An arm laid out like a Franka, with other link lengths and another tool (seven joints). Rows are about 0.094 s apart.
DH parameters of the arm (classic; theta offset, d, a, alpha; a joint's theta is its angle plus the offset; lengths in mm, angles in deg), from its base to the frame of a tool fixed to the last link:
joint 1: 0 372.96 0 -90
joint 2: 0 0 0 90
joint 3: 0 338.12 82.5 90
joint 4: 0 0 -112.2 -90
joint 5: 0 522.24 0 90
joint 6: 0 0 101.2 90
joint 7: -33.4 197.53 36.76 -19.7
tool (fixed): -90 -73.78 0 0
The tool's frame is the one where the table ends.
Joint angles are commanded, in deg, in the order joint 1, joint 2, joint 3, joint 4, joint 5, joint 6, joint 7. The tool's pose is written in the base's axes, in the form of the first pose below.
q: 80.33, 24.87, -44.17, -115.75, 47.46, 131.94, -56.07
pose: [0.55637 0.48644 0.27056], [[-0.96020 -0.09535 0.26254], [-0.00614 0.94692 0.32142], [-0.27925 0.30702 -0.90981]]
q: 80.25, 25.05, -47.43, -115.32, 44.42, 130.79, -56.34
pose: [0.58117 0.45630 0.28085], [[-0.95281 -0.09729 0.28755], [-0.01297 0.95943 0.28163], [-0.30329 0.26461 -0.91542]]
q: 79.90, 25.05, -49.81, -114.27, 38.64, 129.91, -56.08
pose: [0.60210 0.43247 0.29453], [[-0.93895 -0.13085 0.31821], [-0.05906 0.97243 0.22558], [-0.33895 0.19301 -0.92079]]
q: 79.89, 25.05, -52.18, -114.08, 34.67, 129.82, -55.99
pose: [0.61860 0.40722 0.30288], [[-0.92693 -0.14090 0.34779], [-0.08259 0.98070 0.17720], [-0.36604 0.13553 -0.92068]]
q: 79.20, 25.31, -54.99, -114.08, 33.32, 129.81, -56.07
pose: [0.64138 0.36995 0.31124], [[-0.92074 -0.10352 0.37619], [-0.05485 0.98893 0.13787], [-0.38629 0.10631 -0.91623]]
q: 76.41, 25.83, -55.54, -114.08, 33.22, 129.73, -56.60
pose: [0.66111 0.33163 0.30899], [[-0.92166 -0.05712 0.38377], [-0.01608 0.99388 0.10930], [-0.38767 0.09456 -0.91694]]
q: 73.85, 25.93, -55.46, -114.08, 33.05, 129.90, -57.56
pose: [0.67452 0.30194 0.30788], [[-0.92034 -0.03231 0.38979], [0.00538 0.99544 0.09521], [-0.39109 0.08972 -0.91597]]
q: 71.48, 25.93, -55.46, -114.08, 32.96, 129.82, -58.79
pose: [0.68543 0.27320 0.30762], [[-0.91984 -0.01348 0.39207], [0.02184 0.99610 0.08551], [-0.39169 0.08722 -0.91595]]
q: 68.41, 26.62, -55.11, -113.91, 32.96, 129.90, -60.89
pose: [0.69696 0.23921 0.30187], [[-0.91944 -0.00287 0.39322], [0.02704 0.99715 0.07050], [-0.39230 0.07545 -0.91674]]
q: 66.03, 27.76, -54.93, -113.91, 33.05, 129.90, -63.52
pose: [0.70332 0.20965 0.29143], [[-0.92188 -0.00851 0.38738], [0.01401 0.99837 0.05526], [-0.38722 0.05637 -0.92026]]
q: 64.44, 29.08, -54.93, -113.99, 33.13, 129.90, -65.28
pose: [0.70647 0.18714 0.27971], [[-0.92549 -0.00958 0.37865], [0.00433 0.99935 0.03588], [-0.37874 0.03484 -0.92485]]
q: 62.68, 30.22, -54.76, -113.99, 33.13, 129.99, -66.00
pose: [0.71016 0.16517 0.26957], [[-0.92847 0.00626 0.37134], [0.01210 0.99984 0.01341], [-0.37120 0.01694 -0.92840]]
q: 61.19, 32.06, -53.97, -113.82, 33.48, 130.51, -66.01
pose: [0.71231 0.15325 0.25266], [[-0.93152 0.02300 0.36295], [0.01979 0.99973 -0.01256], [-0.36314 -0.00452 -0.93172]]
